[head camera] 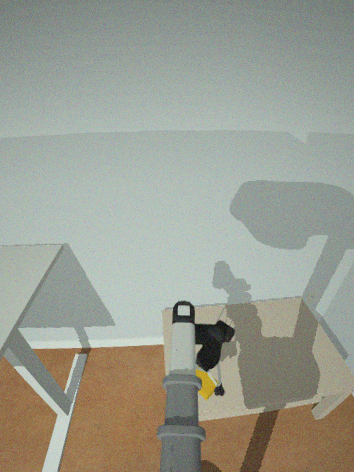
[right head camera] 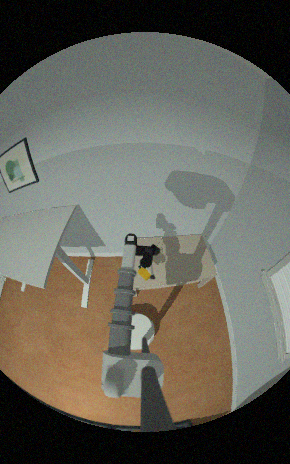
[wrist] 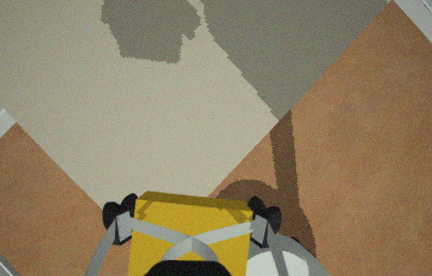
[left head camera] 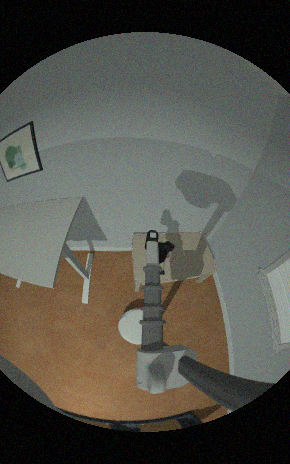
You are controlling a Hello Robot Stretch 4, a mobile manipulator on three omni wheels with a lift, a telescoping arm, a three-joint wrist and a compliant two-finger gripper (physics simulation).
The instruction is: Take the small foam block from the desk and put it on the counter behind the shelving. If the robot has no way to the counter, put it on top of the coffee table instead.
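Where they show: gripper, fingertip midpoint: (head camera: pixel 205 381) (right head camera: pixel 146 272) (wrist: pixel 193 211); robot's base at its link origin: (right head camera: pixel 134 330) (left head camera: pixel 137 325).
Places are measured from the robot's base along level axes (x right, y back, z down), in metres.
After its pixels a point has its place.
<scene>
The small yellow foam block (head camera: pixel 205 385) {x 0.082, y -0.439, z -0.686 m} (right head camera: pixel 145 273) {x 0.083, y -0.445, z -0.685 m} (wrist: pixel 195 215) {x 0.094, y -0.475, z -0.685 m} is between the fingers of my gripper (head camera: pixel 209 383) {x 0.087, y -0.470, z -0.639 m} (right head camera: pixel 147 274) {x 0.087, y -0.470, z -0.639 m} (wrist: pixel 193 211) {x 0.087, y -0.470, z -0.639 m}, which is shut on it. In the head view they appear over the front left part of the low beige coffee table (head camera: pixel 280 320) {x 0.566, y -0.903, z -0.422 m} (left head camera: pixel 139 255) {x -0.030, y -0.691, z -0.422 m} (right head camera: pixel 192 245) {x 0.609, y -0.898, z -0.421 m} (wrist: pixel 150 125) {x 0.086, y -0.597, z -0.421 m}; a gap to its top seems to remain. In the wrist view the block hides the table's near corner. The pale desk (head camera: pixel 25 280) {x -0.618, y -0.679, z -0.921 m} (left head camera: pixel 35 240) {x -0.785, y -0.435, z -0.921 m} (right head camera: pixel 30 245) {x -0.816, y -0.434, z -0.922 m} stands at the left. The counter and shelving do not show.
A wall runs behind both tables, and another stands at the right. A white desk leg (head camera: pixel 57 440) (left head camera: pixel 85 287) reaches the floor left of the coffee table. A white round top (left head camera: pixel 130 326) {x -0.077, y 0.008, z -0.187 m} (right head camera: pixel 142 332) {x 0.086, y 0.008, z -0.187 m} (wrist: pixel 280 262) is low beside the arm. A framed picture (left head camera: pixel 21 152) {x -1.090, y -0.891, z -1.443 m} (right head camera: pixel 19 167) {x -1.094, y -0.891, z -1.429 m} hangs at the left.
</scene>
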